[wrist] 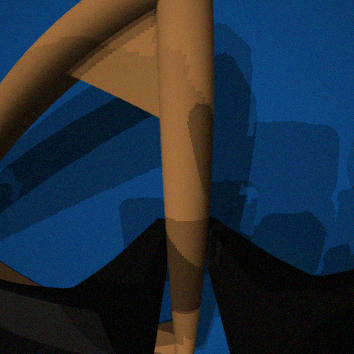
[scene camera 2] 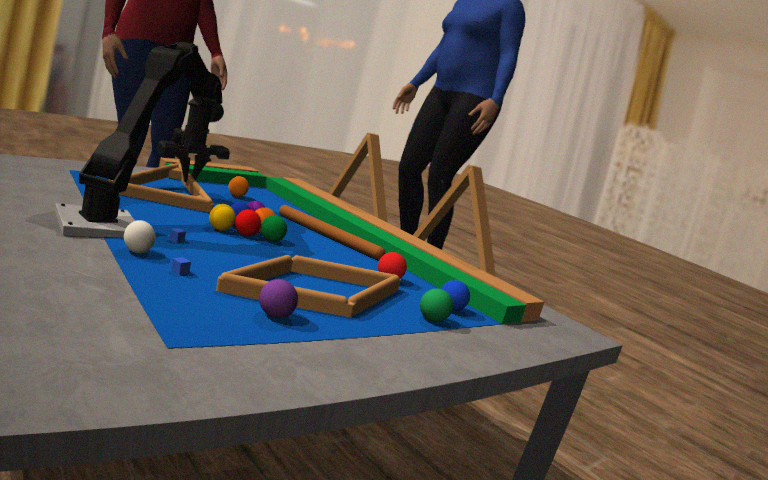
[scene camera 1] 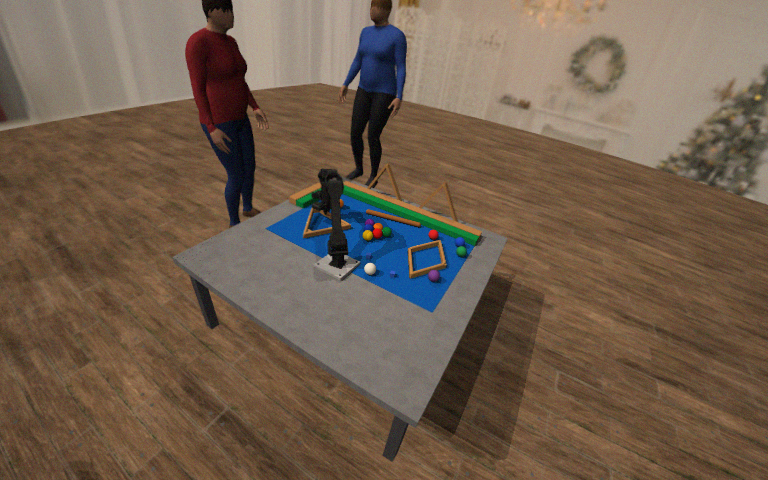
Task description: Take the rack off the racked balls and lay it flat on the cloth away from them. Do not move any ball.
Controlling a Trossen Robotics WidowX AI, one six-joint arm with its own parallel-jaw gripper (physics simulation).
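Frame: origin at the arm's base, x ahead, y left, z up, level; metres.
Seen in the pictures: gripper, fingertip midpoint: (wrist: 185,226) (scene camera 2: 188,182) (scene camera 1: 326,214); arm's base, origin of the base link: (scene camera 2: 97,217) (scene camera 1: 337,263).
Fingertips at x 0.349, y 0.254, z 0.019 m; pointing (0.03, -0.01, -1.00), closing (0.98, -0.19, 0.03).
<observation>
Pixels of each thing's top centre, then the offset from my fingertips to it. Level surfaces: height alone.
- blue cloth, its level: dz -0.033 m
- yellow ball, middle of its top: (scene camera 2: 224,204) (scene camera 1: 368,230) dy -0.294, dx -0.076, dz +0.023 m
- red ball, middle of its top: (scene camera 2: 250,210) (scene camera 1: 377,229) dy -0.333, dx -0.034, dz +0.023 m
- orange ball, middle of its top: (scene camera 2: 240,176) dy +0.000, dx +0.164, dz +0.023 m
- brown rod, middle of its top: (scene camera 2: 329,224) (scene camera 1: 393,215) dy -0.349, dx +0.193, dz -0.004 m
- white ball, middle of its top: (scene camera 2: 141,221) (scene camera 1: 370,264) dy -0.412, dx -0.328, dz +0.023 m
- diamond rack, middle of its top: (scene camera 2: 318,274) (scene camera 1: 427,254) dy -0.631, dx -0.092, dz -0.003 m
- purple ball, middle of its top: (scene camera 2: 282,280) (scene camera 1: 435,271) dy -0.700, dx -0.233, dz +0.023 m
The wooden triangle rack (scene camera 1: 326,231) (scene camera 2: 167,196) (wrist: 186,150) is at the far left end of the blue cloth (scene camera 1: 283,226) (scene camera 2: 186,322) (wrist: 300,60), apart from the clustered balls. It looks roughly level and low over the cloth; whether it touches is unclear. My gripper (scene camera 2: 192,175) (wrist: 185,226) is shut on one side bar of the rack, with a black finger on each side in the wrist view. The arm partly hides the rack in scene camera 1. The clustered balls, among them a yellow ball (scene camera 1: 367,235) (scene camera 2: 222,217) and a red ball (scene camera 1: 377,233) (scene camera 2: 248,223), sit together on the cloth.
An orange ball (scene camera 2: 238,186) lies near the triangle rack. A green rail (scene camera 2: 362,232) runs along the back, with a brown rod (scene camera 2: 334,232) before it. A white ball (scene camera 2: 139,237) is near the arm base. A diamond rack (scene camera 2: 342,271) and a purple ball (scene camera 2: 278,298) are farther right.
</observation>
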